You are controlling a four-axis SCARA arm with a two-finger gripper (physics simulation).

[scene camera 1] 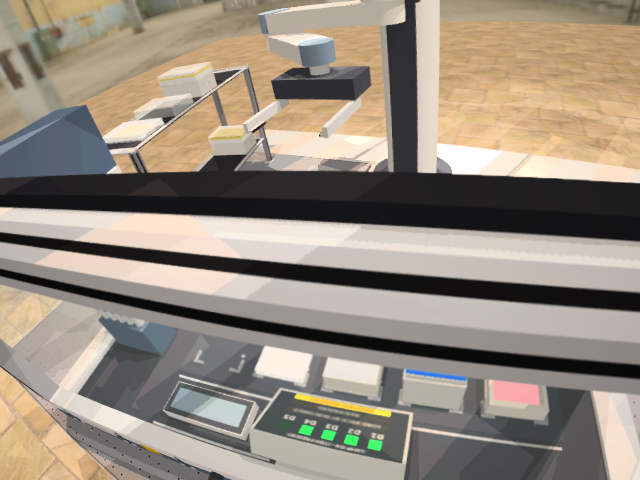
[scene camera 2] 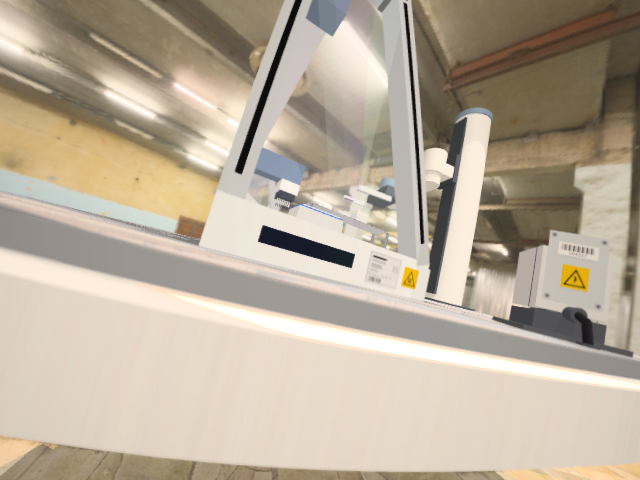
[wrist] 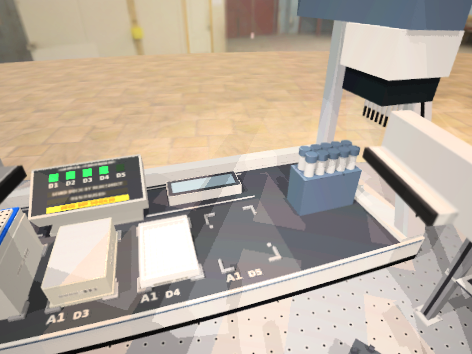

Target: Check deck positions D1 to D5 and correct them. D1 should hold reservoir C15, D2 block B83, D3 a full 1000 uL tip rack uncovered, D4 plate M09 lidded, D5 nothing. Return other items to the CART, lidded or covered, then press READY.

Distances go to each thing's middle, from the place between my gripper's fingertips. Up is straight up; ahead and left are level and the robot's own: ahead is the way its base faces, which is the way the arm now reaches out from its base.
Scene:
My gripper is now 25 cm short of the pipetting head [wrist: 388,66], 24 cm to the left of it and 2 cm above it.

